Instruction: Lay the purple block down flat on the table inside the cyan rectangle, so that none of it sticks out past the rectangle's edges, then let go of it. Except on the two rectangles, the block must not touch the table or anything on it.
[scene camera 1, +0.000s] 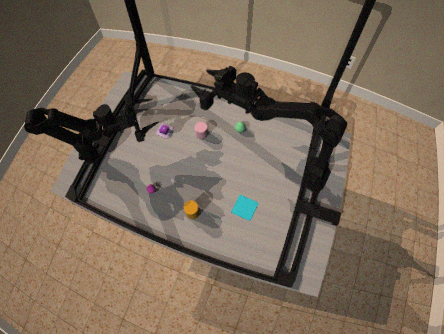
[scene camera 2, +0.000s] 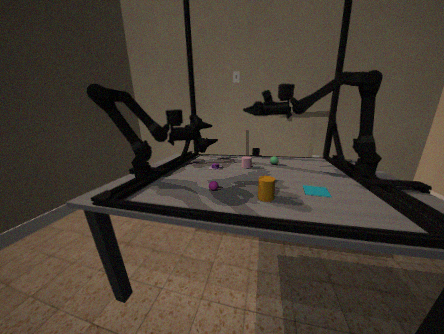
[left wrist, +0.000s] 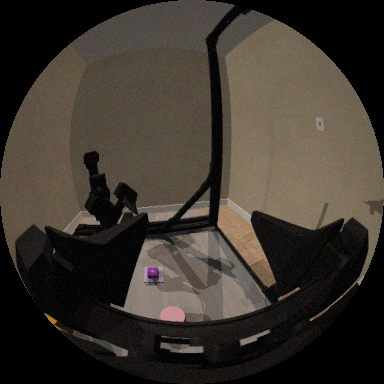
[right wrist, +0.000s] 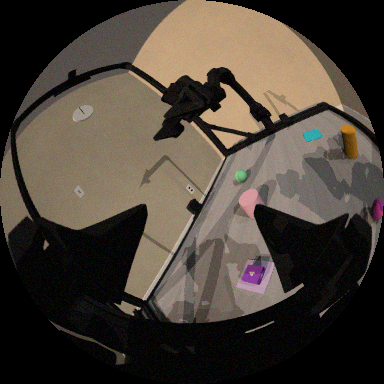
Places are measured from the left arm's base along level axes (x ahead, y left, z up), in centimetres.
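Pixels of known places: left gripper, fingertip midpoint: (scene camera 1: 198, 78) (scene camera 2: 246, 110) (left wrist: 201, 217) (right wrist: 158, 129); right gripper, fingertip midpoint: (scene camera 1: 155, 110) (scene camera 2: 214, 132) (right wrist: 202, 209); left arm's base, origin of the base link: (scene camera 1: 314, 184) (scene camera 2: 364, 173) (right wrist: 270, 127); right arm's base, origin of the base link: (scene camera 1: 91, 157) (scene camera 2: 143, 176).
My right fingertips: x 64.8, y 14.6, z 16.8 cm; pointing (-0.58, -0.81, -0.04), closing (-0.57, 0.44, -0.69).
For each thing: its top centre in the pictures, then the offset to it from my right fingertips. "spot": a spot on its surface instead.
- purple block, middle of its top: (right wrist: 251, 273) (left wrist: 151, 270) (scene camera 1: 163, 128) (scene camera 2: 215, 164) dx +1.7, dy -2.1, dz -16.8 cm
- pale purple rectangle, surface spot: (right wrist: 256, 288) spot: dx +3.8, dy -0.2, dz -18.6 cm
- cyan rectangle, surface spot: (scene camera 1: 245, 207) (scene camera 2: 316, 190) (right wrist: 311, 133) spot: dx -45.8, dy +7.8, dz -18.6 cm
- pink cylinder, middle of its top: (right wrist: 247, 196) (left wrist: 172, 315) (scene camera 1: 200, 127) (scene camera 2: 246, 157) dx -13.2, dy -9.7, dz -13.5 cm
- green ball, middle of its top: (right wrist: 237, 170) (scene camera 1: 240, 124) (scene camera 2: 274, 156) dx -25.8, dy -20.1, dz -14.2 cm
- orange cylinder, middle of its top: (scene camera 2: 266, 178) (scene camera 1: 190, 207) dx -30.4, dy +20.4, dz -11.8 cm
- magenta ball, middle of its top: (scene camera 2: 213, 181) (scene camera 1: 150, 187) dx -11.6, dy +22.4, dz -15.2 cm
The purple block (scene camera 1: 164, 129) (scene camera 2: 215, 165) (left wrist: 152, 272) (right wrist: 253, 274) lies flat on a pale purple rectangle (right wrist: 256, 288), with a light mark on top. The cyan rectangle (scene camera 1: 245, 207) (scene camera 2: 317, 191) (right wrist: 313, 135) lies bare at the lower right of scene camera 1. My right gripper (scene camera 1: 153, 112) (scene camera 2: 214, 133) (right wrist: 202, 210) is open and empty, above table height close to the block; the block shows near its right-hand finger in the right wrist view. My left gripper (scene camera 1: 200, 79) (left wrist: 201, 217) is open and empty, high over the table's back edge, well away from the block.
A pink cylinder (scene camera 1: 201, 130) (scene camera 2: 247, 162) stands near the block, with a green ball (scene camera 1: 240, 127) (scene camera 2: 274, 160) beyond it. An orange cylinder (scene camera 1: 191, 209) (scene camera 2: 266, 189) stands left of the cyan rectangle. A magenta ball (scene camera 1: 151, 189) (scene camera 2: 213, 185) lies farther left. A dark frame borders the table.
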